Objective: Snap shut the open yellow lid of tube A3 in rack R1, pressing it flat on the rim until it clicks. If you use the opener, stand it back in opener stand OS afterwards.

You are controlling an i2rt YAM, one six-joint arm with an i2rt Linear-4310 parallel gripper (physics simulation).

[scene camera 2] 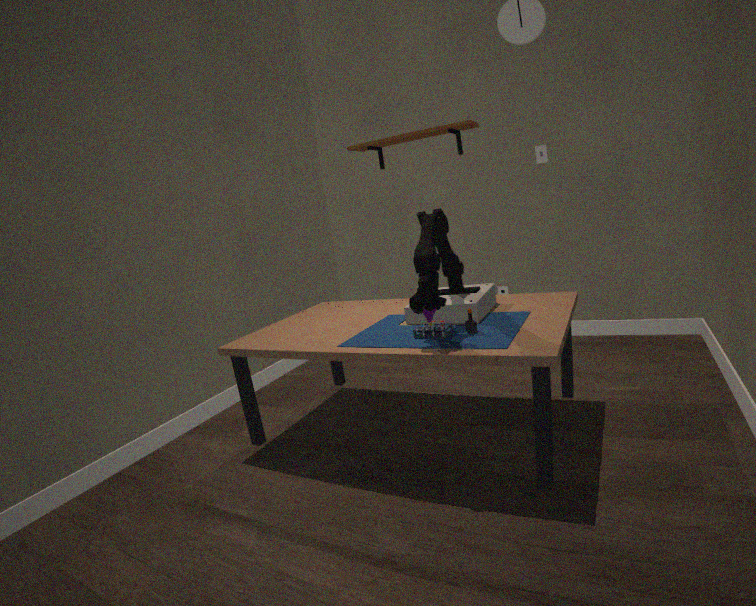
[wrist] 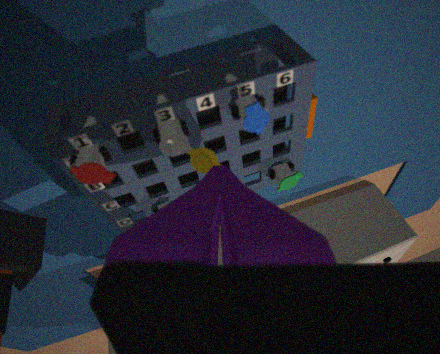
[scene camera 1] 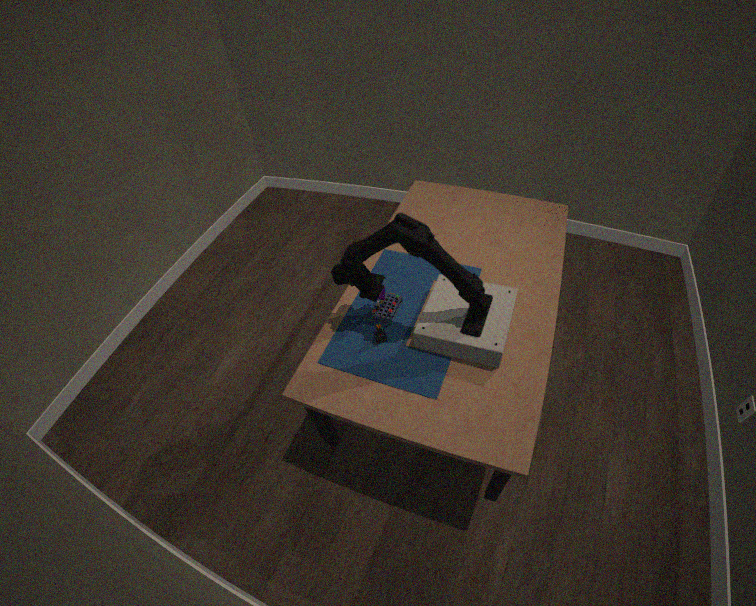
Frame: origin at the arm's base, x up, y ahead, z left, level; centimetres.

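Seen in the pictures: gripper, fingertip midpoint: [scene camera 2: 429, 321] [wrist: 219, 176] [scene camera 1: 383, 299]; arm's base at its link origin: [scene camera 2: 456, 292] [scene camera 1: 477, 314].
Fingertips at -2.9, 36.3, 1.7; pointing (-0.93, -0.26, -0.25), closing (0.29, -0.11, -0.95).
Note:
Offsets run from my fingertips to a thing's top centre, as dx, dy, dz. "spot": to the spot under its first point. Level surfaces: height alone.
Rack R1 {-0.2, -1.2, +0.1} [scene camera 1: 386, 306] [scene camera 2: 432, 332] [wrist: 303, 82] is a dark grid block on the blue mat. Tube A3 {spot: -1.2, +2.1, +1.6} [wrist: 171, 137] stands at label 3 in its labelled edge row. Its yellow lid {-0.2, +0.6, +0.6} [wrist: 203, 159] is open, off to the side of the rim on the fingers' side. My gripper [scene camera 1: 381, 295] [scene camera 2: 429, 318] [wrist: 219, 176] is shut and empty. Its purple fingertips overlap the lid's lower edge in the wrist view; whether they touch cannot be told. The dark opener stand OS {-1.3, -4.7, +14.3} [scene camera 1: 379, 337] [scene camera 2: 471, 326] [wrist: 22, 245] is beside the rack, with an orange-topped piece in it.
Tubes with a red lid {-1.1, +1.4, +5.4} [wrist: 92, 173], a blue lid {-1.1, +1.7, -2.3} [wrist: 256, 118] and a green lid {-1.1, -4.0, -4.4} [wrist: 290, 181] stand in the rack. An orange tab {spot: -2.9, -0.8, -6.5} [wrist: 311, 116] is on the rack's side. The arm's pale base box [scene camera 1: 466, 345] [scene camera 2: 485, 306] stands behind the blue mat {dx -5.3} [scene camera 1: 403, 372] [scene camera 2: 372, 337].

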